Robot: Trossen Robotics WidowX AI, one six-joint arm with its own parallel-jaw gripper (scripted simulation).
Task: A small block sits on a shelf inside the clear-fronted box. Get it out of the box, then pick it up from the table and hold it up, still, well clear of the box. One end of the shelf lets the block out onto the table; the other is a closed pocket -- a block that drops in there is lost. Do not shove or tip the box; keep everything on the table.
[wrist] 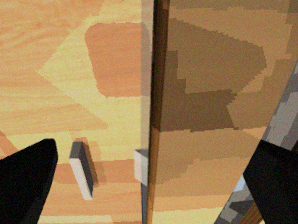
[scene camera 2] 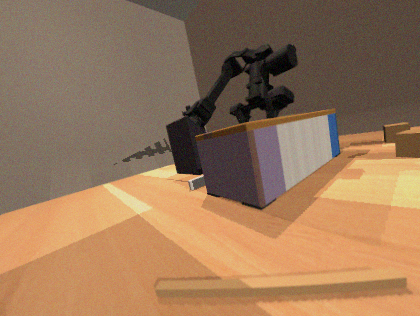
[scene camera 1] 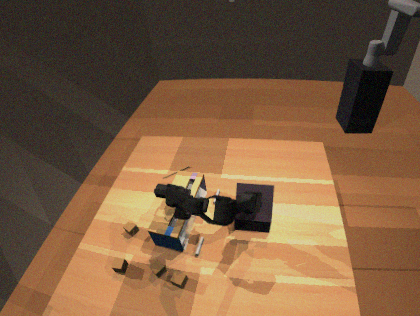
I see my gripper [scene camera 2: 256, 132] and a box [scene camera 2: 255, 162].
The box shows as well in the wrist view [wrist: 211, 85] and in scene camera 1 [scene camera 1: 166, 231]. My gripper is seen too in the wrist view [wrist: 147, 147].
